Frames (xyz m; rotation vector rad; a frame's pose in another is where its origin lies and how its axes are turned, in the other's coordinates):
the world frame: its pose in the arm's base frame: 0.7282 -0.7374 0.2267 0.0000 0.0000 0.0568
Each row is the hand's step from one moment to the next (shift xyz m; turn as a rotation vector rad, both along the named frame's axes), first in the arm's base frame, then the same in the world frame.
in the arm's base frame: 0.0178 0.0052 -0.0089 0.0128 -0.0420 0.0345
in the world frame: 0.0181 0.0042 -0.0089 0.0104 -0.0427 0.0345
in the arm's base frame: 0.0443 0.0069 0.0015 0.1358 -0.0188 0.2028
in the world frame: 0.0446 0.0044 0.0015 0.1345 -0.0265 0.2028
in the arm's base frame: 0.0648 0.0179 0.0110 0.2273 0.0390 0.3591
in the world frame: 0.0657 0.0142 0.0110 0.2291 0.0260 0.3591
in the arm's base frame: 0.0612 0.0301 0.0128 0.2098 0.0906 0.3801
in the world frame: 0.0628 0.0266 0.0128 0.2146 0.0785 0.3801
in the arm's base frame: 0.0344 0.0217 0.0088 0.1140 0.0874 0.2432
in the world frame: 0.0356 0.0197 0.0088 0.1188 0.0808 0.2432
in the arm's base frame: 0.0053 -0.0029 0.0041 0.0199 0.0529 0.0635
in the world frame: 0.0051 -0.0032 0.0041 0.0229 0.0517 0.0635
